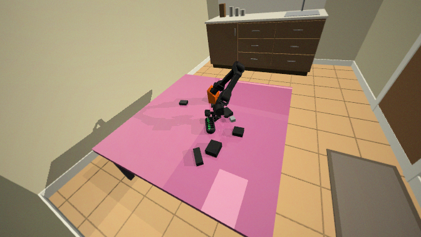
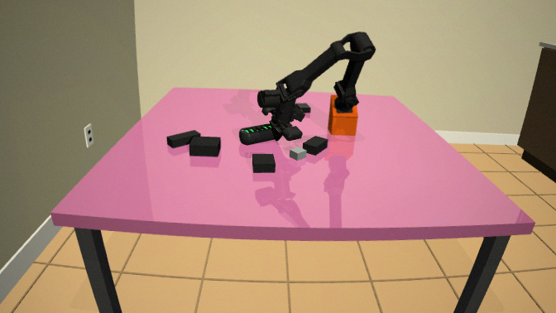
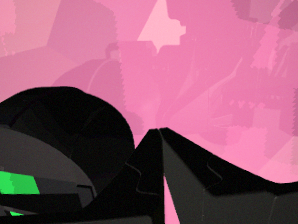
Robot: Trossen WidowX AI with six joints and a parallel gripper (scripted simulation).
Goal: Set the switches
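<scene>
The small grey cube lies 6 cm behind my gripper tip, 14 cm to the left of it and 1 cm above it. From my gripper tip the other things lie so: long dark bar 34 cm ahead, 1 cm to the left, 1 cm above.
</scene>
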